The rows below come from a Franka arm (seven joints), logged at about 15 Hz.
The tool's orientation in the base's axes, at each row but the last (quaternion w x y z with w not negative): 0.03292 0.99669 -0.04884 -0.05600; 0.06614 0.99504 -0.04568 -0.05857; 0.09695 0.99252 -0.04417 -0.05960; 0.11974 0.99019 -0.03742 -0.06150; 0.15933 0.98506 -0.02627 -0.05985; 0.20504 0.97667 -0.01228 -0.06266; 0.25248 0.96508 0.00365 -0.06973
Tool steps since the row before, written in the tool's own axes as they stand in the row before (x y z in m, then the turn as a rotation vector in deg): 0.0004 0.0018 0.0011 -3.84 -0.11 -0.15; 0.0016 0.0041 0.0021 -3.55 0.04 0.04; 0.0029 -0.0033 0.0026 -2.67 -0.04 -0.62; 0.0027 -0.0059 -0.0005 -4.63 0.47 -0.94; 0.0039 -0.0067 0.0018 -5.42 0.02 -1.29; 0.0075 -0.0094 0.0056 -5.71 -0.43 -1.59; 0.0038 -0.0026 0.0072 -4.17 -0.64 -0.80
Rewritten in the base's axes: 0.0001 -0.0019 -0.0010 -3.77 0.51 0.56; 0.0010 -0.0045 -0.0017 -3.52 0.31 0.36; 0.0028 0.0025 -0.0035 -2.56 0.42 0.89; 0.0031 0.0056 -0.0012 -4.49 0.17 1.54; 0.0039 0.0055 -0.0042 -5.21 0.77 1.82; 0.0067 0.0060 -0.0097 -5.46 1.31 1.94; 0.0027 -0.0014 -0.0080 -4.05 1.07 0.95
